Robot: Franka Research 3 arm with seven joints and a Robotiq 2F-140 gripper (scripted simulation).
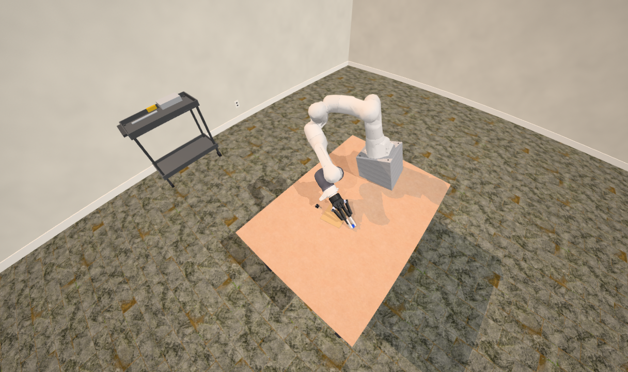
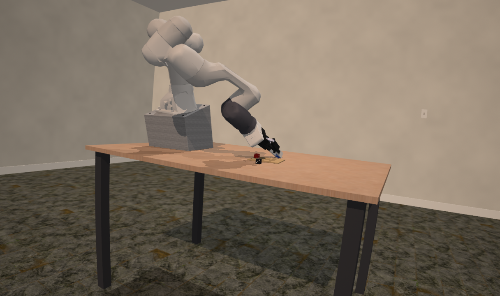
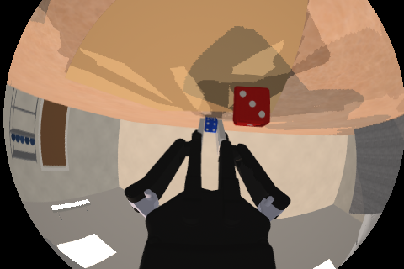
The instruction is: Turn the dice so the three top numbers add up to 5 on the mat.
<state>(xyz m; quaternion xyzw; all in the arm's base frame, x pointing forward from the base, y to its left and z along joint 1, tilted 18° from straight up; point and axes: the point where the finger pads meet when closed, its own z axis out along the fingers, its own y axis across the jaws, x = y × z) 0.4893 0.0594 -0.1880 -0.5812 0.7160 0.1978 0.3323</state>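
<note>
The tan mat lies 12 cm to the right of my hand and 3 cm below it. Round my hand: blue die 2 cm to the left, 2 cm below, 1 cm ahead; black die 25 cm to the right, 2 cm below, 2 cm ahead; red die 12 cm to the right, 5 cm behind, 2 cm below.
</note>
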